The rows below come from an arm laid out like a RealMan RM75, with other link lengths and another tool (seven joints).
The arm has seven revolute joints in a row. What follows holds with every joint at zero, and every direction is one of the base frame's. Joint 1 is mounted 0.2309 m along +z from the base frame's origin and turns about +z. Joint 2 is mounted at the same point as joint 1 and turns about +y. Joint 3 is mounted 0.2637 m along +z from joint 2 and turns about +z. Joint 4 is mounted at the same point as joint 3 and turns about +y. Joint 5 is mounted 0.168 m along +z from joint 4 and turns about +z. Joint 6 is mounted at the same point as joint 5 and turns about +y. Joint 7 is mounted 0.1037 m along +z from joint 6 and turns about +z. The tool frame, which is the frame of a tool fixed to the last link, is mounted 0.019 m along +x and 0.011 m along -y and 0.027 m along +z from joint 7; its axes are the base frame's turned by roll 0, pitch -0.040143 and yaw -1.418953 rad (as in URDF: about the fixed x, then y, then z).
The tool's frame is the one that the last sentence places.
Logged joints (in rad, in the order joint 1, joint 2, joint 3, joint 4, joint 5, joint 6, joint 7), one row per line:
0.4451, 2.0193, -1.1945, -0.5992, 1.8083, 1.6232, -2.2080
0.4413, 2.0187, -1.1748, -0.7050, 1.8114, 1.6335, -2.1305
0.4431, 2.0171, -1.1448, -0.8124, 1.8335, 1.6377, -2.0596
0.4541, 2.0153, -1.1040, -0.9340, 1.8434, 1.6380, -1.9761
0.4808, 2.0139, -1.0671, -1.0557, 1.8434, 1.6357, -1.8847
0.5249, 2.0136, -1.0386, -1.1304, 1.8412, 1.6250, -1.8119
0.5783, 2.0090, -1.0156, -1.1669, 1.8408, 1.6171, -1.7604
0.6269, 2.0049, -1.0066, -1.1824, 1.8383, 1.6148, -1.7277
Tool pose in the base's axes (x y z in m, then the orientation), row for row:
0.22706, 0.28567, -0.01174, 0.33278, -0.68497, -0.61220, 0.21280
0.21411, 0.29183, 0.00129, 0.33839, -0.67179, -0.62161, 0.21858
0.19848, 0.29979, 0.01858, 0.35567, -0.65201, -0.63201, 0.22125
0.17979, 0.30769, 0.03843, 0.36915, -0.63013, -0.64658, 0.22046
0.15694, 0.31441, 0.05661, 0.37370, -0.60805, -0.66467, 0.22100
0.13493, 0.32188, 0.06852, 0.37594, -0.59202, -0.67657, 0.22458
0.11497, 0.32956, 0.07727, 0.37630, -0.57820, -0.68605, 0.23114
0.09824, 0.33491, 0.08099, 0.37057, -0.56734, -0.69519, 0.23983
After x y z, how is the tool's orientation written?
As a quaternion, w x y z.
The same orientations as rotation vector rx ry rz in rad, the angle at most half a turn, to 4 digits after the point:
-1.7891, -1.5990, 0.5558
-1.7499, -1.6192, 0.5694
-1.6843, -1.6326, 0.5715
-1.6173, -1.6596, 0.5659
-1.5573, -1.7023, 0.5660
-1.5147, -1.7310, 0.5746
-1.4790, -1.7549, 0.5913
-1.4552, -1.7831, 0.6152

